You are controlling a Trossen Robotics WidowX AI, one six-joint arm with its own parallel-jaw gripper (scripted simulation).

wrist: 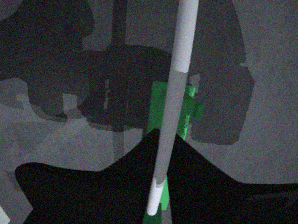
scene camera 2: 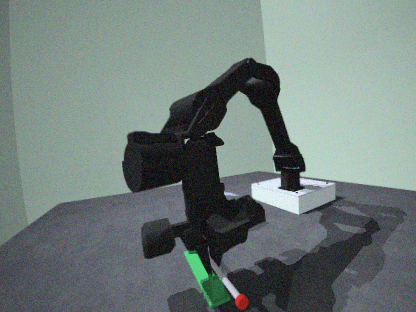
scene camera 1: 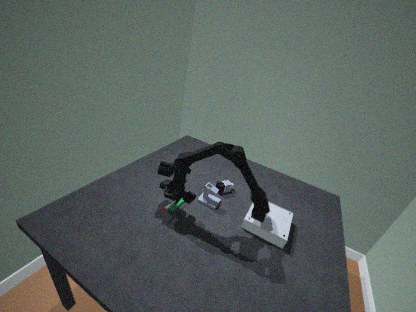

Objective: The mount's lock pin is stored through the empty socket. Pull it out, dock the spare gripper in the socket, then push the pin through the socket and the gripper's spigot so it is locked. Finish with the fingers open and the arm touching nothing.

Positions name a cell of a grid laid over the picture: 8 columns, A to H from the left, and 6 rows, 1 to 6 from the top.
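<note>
My gripper (scene camera 2: E6) visible. Gripper (wrist: E4) too.
</note>
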